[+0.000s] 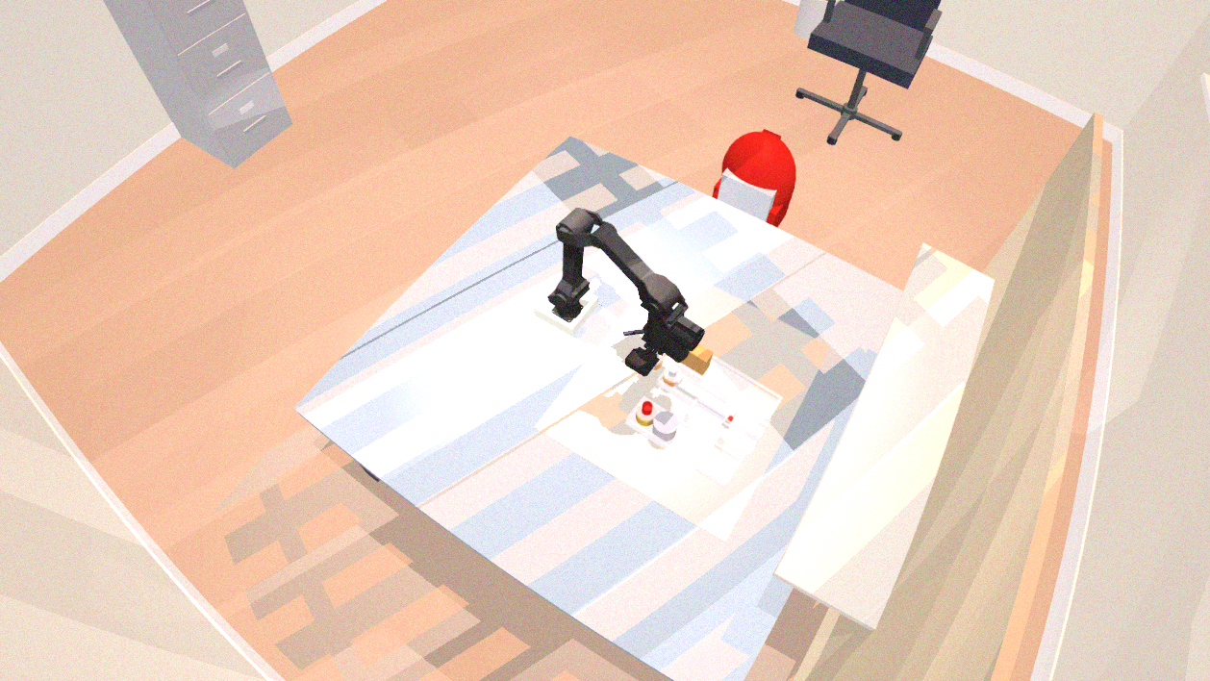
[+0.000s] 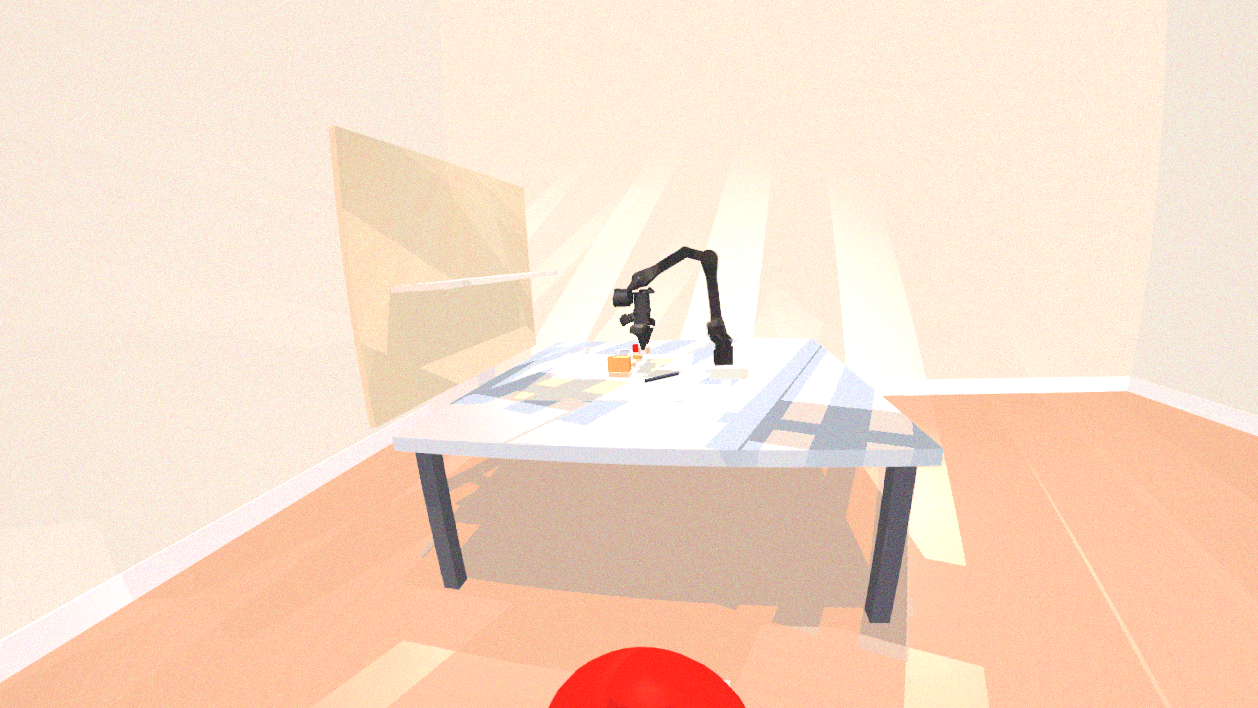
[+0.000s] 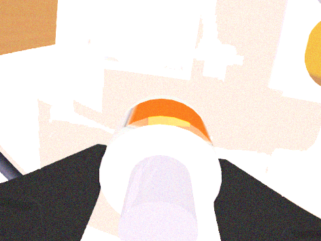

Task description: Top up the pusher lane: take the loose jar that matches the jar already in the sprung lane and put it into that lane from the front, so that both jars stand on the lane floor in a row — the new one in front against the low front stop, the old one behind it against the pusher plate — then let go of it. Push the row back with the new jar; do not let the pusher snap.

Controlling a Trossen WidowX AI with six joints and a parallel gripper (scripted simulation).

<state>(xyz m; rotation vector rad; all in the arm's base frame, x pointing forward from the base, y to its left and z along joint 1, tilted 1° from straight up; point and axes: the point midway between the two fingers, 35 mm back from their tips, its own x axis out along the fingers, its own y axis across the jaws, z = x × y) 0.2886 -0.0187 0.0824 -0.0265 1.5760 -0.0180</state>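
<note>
My gripper tip is 7 cm short of the orange box, 9 cm to the right of it and 4 cm above it. The rest, counted from my gripper tip: red mark (24 cm ahead, 2 cm to the right, 1 cm below); then white pusher lane (20 cm ahead, 1 cm to the right, 6 cm below); then thin black rod (8 cm behind, 11 cm to the left, 8 cm below).
</note>
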